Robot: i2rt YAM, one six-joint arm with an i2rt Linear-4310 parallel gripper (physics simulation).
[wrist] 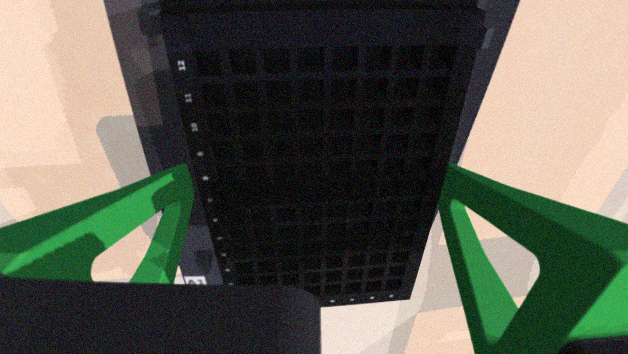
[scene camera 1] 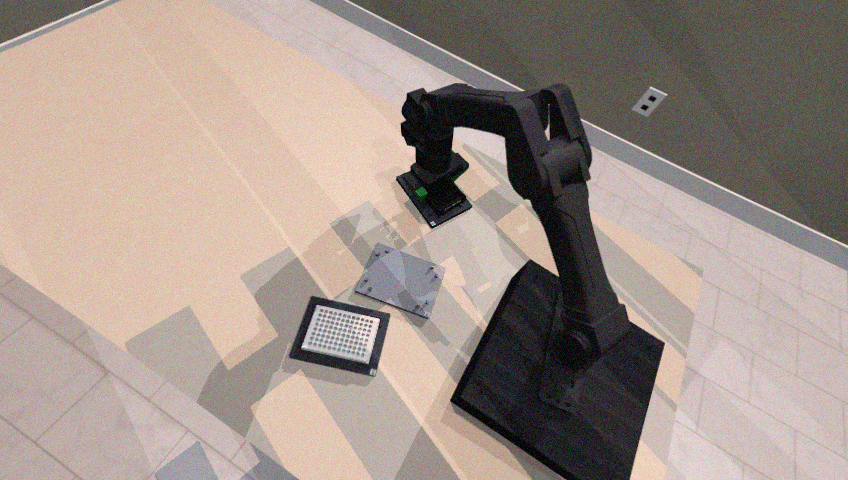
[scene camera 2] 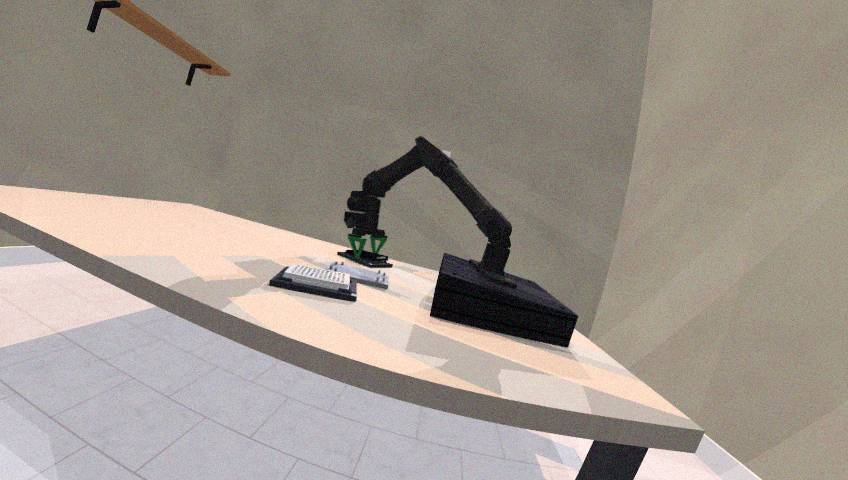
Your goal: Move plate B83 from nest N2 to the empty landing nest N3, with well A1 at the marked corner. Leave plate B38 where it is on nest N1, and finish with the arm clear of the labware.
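A black well plate [scene camera 1: 450, 202] [wrist: 320, 120] sits on a dark nest [scene camera 1: 424, 211] [wrist: 134, 82], with a white A1 label showing at one corner in the wrist view. My gripper [scene camera 2: 367, 253] [wrist: 314, 177] is open, its green fingertips on either side of the plate's long sides; whether they touch is unclear. A white well plate [scene camera 1: 340, 334] [scene camera 2: 316, 276] sits flat on another dark nest [scene camera 1: 383, 333] [scene camera 2: 349, 295]. The empty nest, a silver-grey plate with small pegs [scene camera 1: 397, 284] [scene camera 2: 364, 274], lies between the two dark nests. No plate or nest number is readable.
The arm's black base box [scene camera 1: 499, 380] [scene camera 2: 499, 306] stands on the table to the right of the nests. The table's near edge [scene camera 2: 333, 362] runs below them in scene camera 2. A wall shelf [scene camera 2: 160, 35] hangs at the upper left.
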